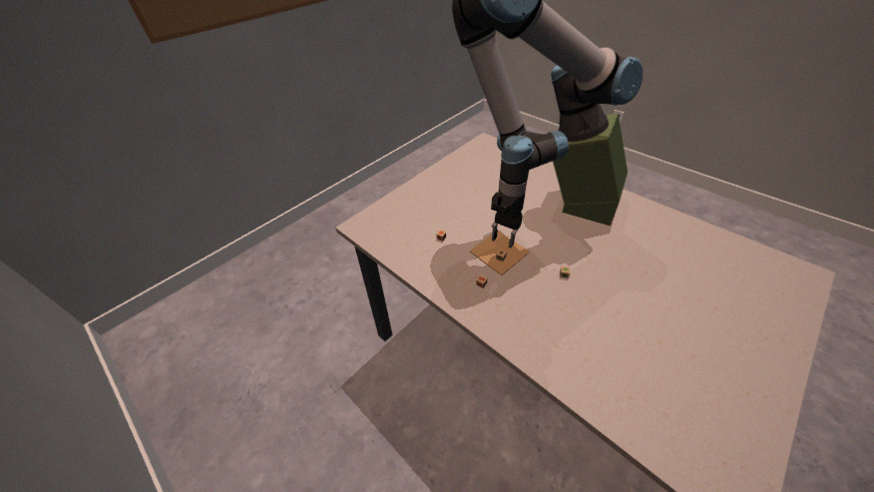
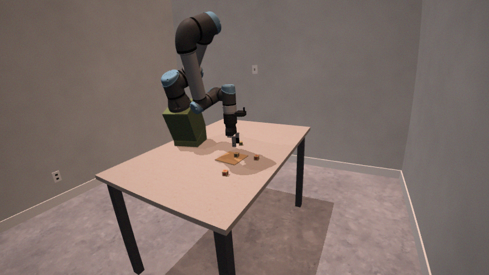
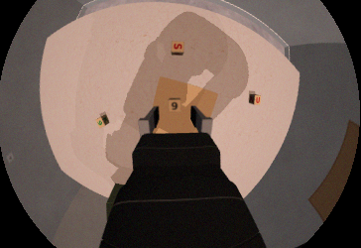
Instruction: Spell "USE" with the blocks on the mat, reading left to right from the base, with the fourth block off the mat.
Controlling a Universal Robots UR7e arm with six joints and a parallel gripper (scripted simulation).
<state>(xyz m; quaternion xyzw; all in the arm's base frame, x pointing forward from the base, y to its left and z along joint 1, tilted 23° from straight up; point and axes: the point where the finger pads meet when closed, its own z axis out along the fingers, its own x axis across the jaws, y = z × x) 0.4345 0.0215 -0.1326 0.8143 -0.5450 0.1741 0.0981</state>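
The mat is 20 mm behind my hand, 20 mm to the right of it and 90 mm below it.
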